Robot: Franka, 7 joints.
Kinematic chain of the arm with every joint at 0, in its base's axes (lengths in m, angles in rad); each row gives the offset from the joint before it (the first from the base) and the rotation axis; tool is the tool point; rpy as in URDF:
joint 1: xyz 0 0 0.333 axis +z
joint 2: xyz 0 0 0 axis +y
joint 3: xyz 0 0 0.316 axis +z
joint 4: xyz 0.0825 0 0 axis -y
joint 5: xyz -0.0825 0 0.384 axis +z
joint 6: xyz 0 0 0 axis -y
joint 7: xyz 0.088 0 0 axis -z
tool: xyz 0 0 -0.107 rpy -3.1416 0 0
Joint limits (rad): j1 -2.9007..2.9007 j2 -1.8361..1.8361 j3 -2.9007..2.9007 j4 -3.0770..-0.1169 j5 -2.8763..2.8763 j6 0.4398..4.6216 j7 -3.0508..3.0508
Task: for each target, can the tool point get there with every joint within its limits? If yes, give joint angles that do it. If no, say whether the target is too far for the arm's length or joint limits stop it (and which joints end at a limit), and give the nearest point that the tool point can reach.
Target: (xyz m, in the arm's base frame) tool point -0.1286 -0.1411 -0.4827
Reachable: no: joint limits stop it (at a limit: joint 2) | nearest point -0.1407 -0.1544 -0.3555 | short by 0.128 m
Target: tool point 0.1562 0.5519 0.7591
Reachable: yes | joints -1.0101 -0.2326 1.9103 -1.2545 -1.8380 3.5387 2.3526
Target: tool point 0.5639 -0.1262 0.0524
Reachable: yes | joints 0.2645 1.0034 -0.3703 -1.6972 -0.8677 1.7798 -1.0778
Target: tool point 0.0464 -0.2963 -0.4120
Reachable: no: joint limits stop it (at a limit: joint 2) | nearest point 0.0462 -0.2949 -0.3606 | short by 0.051 m
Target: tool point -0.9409 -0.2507 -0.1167
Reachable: no: too far | nearest point -0.7526 -0.2005 -0.0267 | short by 0.215 m
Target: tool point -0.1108 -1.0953 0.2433
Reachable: no: too far | nearest point -0.0861 -0.8507 0.2633 | short by 0.247 m
